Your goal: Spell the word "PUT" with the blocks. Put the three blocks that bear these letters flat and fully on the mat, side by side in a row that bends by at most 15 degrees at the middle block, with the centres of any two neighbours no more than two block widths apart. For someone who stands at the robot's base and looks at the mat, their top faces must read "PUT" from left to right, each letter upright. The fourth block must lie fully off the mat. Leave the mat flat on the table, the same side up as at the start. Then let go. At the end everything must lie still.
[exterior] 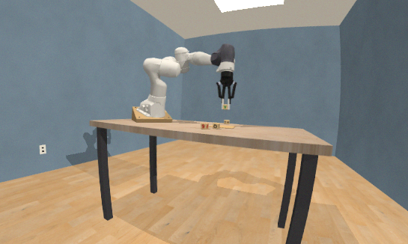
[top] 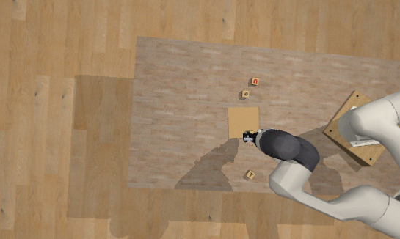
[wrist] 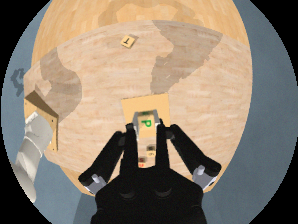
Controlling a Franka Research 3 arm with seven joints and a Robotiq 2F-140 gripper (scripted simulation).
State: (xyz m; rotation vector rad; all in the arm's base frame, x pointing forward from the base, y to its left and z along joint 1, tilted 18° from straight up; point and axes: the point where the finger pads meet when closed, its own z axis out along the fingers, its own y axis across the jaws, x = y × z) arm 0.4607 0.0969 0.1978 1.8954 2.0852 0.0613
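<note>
Right now the tan mat is 50 mm to the right of my hand and 140 mm below it. Round my hand: T block: 40 mm behind, 190 mm to the left, 120 mm below; then green P block: 20 mm below; then block marked 6: 180 mm to the right, 120 mm below.
</note>
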